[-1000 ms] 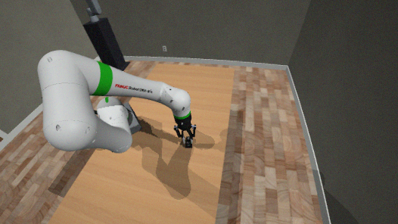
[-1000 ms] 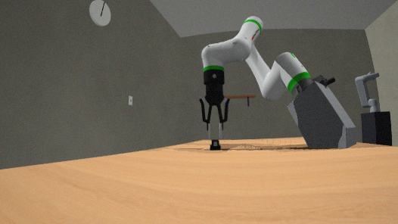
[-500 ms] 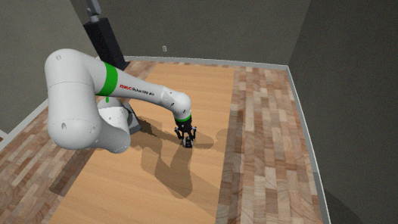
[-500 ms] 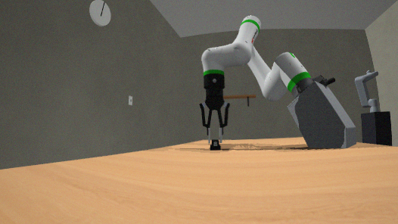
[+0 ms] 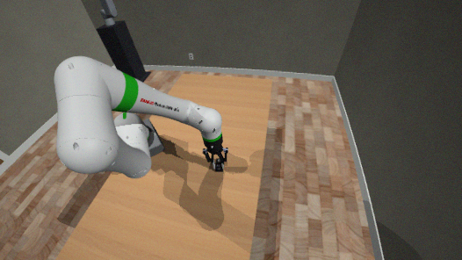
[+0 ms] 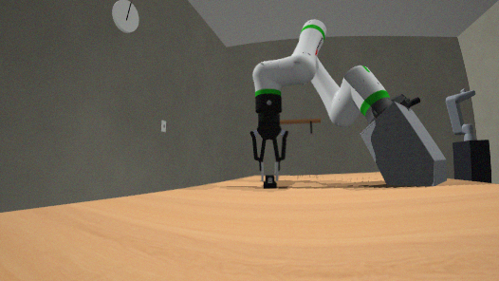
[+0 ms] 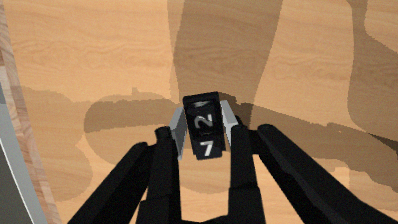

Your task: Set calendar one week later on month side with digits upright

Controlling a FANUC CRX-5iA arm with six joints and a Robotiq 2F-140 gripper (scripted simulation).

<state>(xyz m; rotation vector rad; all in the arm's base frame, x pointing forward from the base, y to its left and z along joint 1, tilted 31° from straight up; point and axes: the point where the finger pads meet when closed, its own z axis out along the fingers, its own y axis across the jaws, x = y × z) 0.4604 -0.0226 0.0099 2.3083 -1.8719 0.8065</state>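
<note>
The black calendar cube is 3 cm below my hand. The rest, counted from my hand: black cube (3 cm to the left, 3 cm below); black tray (4 cm below, 2 cm to the left).
</note>
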